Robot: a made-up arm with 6 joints. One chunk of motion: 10 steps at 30 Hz.
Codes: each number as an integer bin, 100 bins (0 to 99) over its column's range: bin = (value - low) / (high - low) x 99, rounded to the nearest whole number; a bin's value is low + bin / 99 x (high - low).
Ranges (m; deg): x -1.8..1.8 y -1.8..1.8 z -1.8..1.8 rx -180..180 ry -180..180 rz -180..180
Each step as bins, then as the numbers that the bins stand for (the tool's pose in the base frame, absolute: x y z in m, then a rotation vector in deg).
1 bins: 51 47 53 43 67 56
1 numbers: 0.0545 -0.0909 0.1273 -23.64 63.64 23.64
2 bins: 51 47 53 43 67 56
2 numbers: 0.0545 -0.0909 0.1273 -23.64 63.64 23.64
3 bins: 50 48 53 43 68 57
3 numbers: 0.0182 -0.0545 0.1273 -23.64 67.27 27.27
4 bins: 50 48 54 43 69 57
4 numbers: 0.0182 -0.0545 0.1636 -23.64 70.91 27.27
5 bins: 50 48 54 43 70 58
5 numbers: 0.0182 -0.0545 0.1636 -23.64 74.55 30.91
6 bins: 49 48 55 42 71 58
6 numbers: -0.0182 -0.0545 0.2000 -27.27 78.18 30.91
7 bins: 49 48 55 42 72 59
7 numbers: -0.0182 -0.0545 0.2000 -27.27 81.82 34.55
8 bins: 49 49 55 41 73 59
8 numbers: -0.0182 -0.0182 0.2000 -30.91 85.45 34.55
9 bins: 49 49 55 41 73 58
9 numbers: -0.0182 -0.0182 0.2000 -30.91 85.45 30.91
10 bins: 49 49 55 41 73 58
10 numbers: -0.0182 -0.0182 0.2000 -30.91 85.45 30.91
